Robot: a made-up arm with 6 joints. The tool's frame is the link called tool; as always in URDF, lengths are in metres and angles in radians. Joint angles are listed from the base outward. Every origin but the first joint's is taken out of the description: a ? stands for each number. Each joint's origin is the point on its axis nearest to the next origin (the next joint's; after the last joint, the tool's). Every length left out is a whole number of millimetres.
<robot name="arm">
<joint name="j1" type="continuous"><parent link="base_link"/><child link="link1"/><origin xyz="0 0.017 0.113" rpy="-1.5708 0 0"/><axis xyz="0 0 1"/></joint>
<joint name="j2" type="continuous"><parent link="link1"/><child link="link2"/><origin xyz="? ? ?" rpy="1.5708 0 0"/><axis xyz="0 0 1"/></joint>
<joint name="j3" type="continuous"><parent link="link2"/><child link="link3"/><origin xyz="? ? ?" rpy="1.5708 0 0"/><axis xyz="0 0 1"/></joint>
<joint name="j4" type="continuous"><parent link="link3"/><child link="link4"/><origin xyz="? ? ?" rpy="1.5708 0 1.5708"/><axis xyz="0 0 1"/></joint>
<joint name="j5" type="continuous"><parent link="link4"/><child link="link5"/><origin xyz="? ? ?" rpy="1.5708 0 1.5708"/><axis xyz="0 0 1"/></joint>
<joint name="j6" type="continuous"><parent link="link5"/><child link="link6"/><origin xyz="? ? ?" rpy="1.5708 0 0"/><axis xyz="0 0 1"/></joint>
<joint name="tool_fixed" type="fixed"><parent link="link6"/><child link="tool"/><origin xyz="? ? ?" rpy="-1.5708 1.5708 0"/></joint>
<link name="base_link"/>
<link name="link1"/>
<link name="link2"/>
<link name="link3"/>
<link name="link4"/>
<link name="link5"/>
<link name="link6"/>
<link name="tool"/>
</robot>
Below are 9 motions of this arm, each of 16 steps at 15 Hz.
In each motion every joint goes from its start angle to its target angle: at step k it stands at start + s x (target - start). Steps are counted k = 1, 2, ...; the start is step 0. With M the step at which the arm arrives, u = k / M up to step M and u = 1 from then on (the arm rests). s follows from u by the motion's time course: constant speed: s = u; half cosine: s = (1 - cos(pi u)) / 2; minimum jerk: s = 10 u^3 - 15 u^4 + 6 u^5.
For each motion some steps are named. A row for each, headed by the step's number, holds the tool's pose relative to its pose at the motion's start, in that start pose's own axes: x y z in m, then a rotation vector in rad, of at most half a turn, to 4 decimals.
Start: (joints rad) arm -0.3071 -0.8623 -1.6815 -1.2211 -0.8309 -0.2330
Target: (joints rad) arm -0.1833 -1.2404 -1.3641 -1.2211 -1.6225 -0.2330
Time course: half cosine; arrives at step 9
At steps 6, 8, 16:
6: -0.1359 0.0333 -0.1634 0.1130 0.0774 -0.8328
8: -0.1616 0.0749 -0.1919 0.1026 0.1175 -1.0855
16: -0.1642 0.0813 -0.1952 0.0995 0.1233 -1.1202

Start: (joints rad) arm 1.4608 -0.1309 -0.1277 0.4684 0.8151 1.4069
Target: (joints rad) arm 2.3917 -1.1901 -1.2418 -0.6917 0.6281 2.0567
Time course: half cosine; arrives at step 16
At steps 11, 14, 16:
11: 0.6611 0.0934 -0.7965 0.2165 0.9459 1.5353
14: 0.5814 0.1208 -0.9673 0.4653 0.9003 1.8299
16: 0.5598 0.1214 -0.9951 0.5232 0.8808 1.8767

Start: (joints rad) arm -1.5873 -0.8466 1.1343 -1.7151 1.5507 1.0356
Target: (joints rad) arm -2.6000 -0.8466 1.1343 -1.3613 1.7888 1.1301
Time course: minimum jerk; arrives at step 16
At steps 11, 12, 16:
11: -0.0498 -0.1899 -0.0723 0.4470 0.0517 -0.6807
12: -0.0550 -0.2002 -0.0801 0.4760 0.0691 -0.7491
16: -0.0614 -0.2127 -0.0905 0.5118 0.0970 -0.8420

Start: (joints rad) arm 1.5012 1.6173 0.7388 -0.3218 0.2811 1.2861
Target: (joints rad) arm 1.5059 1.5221 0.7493 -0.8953 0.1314 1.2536
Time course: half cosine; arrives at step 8
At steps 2, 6, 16:
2: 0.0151 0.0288 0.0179 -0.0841 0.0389 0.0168
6: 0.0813 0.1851 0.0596 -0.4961 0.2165 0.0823
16: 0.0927 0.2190 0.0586 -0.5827 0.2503 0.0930

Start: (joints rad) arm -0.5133 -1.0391 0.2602 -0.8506 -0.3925 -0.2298
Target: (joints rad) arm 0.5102 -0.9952 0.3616 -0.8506 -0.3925 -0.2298
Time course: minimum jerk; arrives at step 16
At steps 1, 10, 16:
1: 0.0001 0.0012 0.0004 -0.0018 -0.0003 0.0012
10: -0.0382 0.4014 0.0198 -0.5682 -0.0933 0.4100
16: -0.0873 0.5276 -0.0296 -0.7761 -0.1234 0.5764

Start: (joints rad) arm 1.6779 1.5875 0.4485 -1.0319 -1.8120 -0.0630
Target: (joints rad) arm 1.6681 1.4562 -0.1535 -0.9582 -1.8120 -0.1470
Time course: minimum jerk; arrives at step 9
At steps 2, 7, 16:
2: 0.0158 0.0271 0.0150 -0.0242 -0.0044 0.0352
7: 0.1242 0.3941 0.1267 -0.3218 -0.0194 0.4047
16: 0.1277 0.4314 0.1302 -0.3511 -0.0178 0.4359

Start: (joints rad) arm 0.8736 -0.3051 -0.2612 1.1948 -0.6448 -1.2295
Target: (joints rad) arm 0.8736 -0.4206 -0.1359 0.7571 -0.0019 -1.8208
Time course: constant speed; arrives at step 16
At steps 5, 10, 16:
5: 0.0889 -0.0541 0.0111 0.0992 0.1875 0.1592
10: 0.1804 -0.0831 0.0029 0.1715 0.3960 0.2674
16: 0.2758 -0.0947 -0.0288 0.2182 0.6563 0.3230

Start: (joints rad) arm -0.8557 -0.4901 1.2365 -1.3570 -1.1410 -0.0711
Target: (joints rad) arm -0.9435 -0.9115 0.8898 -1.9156 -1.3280 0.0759
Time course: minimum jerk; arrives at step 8
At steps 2, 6, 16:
2: -0.0135 0.0349 0.0099 -0.0768 -0.0785 0.0096
6: -0.1071 0.2571 -0.0403 -0.6038 -0.6868 0.1058
16: -0.1134 0.2761 -0.0589 -0.6627 -0.7660 0.1241

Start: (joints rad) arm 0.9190 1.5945 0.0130 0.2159 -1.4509 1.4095
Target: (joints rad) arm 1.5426 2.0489 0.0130 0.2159 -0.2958 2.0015
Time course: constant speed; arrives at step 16
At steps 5, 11, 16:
5: -0.0047 0.0418 -0.0677 -0.1334 -0.4854 0.2266
11: 0.0271 0.0699 -0.2391 -0.1295 -1.1062 0.3370
16: 0.1175 0.1303 -0.4139 0.0323 -1.5974 0.2598

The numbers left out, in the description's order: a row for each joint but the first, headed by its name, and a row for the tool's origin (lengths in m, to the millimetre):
j2: 0.112 -0.092 0
j3: 0.333 -0.089 0
j4: -0.458 0.34 0
j5: 0.058 -0.022 0
j6: 0.058 -0.079 0
tool: 0.084 0.368 0

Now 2 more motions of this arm.
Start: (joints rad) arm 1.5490 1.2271 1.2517 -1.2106 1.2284 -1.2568
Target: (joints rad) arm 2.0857 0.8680 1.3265 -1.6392 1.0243 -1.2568
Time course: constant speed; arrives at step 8
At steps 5, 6, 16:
5: -0.0057 0.0796 -0.0347 0.1854 0.0563 -0.5115
6: 0.0018 0.0978 -0.0343 0.2122 0.0900 -0.6087
16: 0.0260 0.1322 -0.0275 0.2531 0.1794 -0.7933

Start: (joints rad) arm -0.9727 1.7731 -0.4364 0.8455 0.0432 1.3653
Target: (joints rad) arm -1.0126 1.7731 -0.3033 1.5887 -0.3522 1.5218
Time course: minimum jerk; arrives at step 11
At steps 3, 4, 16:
3: 0.0021 -0.0160 -0.0140 0.0708 0.0363 -0.0208
4: 0.0047 -0.0318 -0.0299 0.1417 0.0724 -0.0348
16: 0.0301 -0.1075 -0.1607 0.5524 0.2661 0.0176

